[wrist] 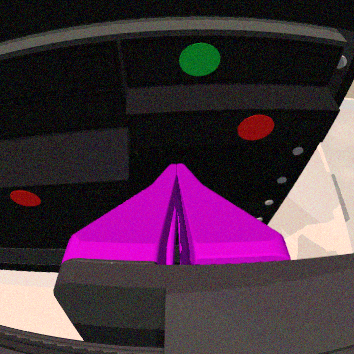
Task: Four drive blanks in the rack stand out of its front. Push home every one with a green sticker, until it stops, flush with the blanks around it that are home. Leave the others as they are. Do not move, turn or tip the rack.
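Note:
The black rack point(55, 257) fills most of the wrist view. A green sticker point(200, 59) is on a dark blank at the upper right, above a lighter grey ledge point(230, 98). A red sticker point(256, 127) is on the dark face just below that ledge. Another red sticker point(25, 198) is at the far left, below a second, wider grey ledge point(65, 157). How far each blank stands out is hard to tell in the dark. My gripper point(176, 175) is shut and empty. Its magenta tips show below the green sticker and left of the nearer red one; contact cannot be told.
A long grey edge point(200, 24) runs across the top of the view. Several round silvery screw heads point(298, 151) line the rack's right side. Pale floor or table surface point(300, 205) shows beyond that side, and also at the lower left.

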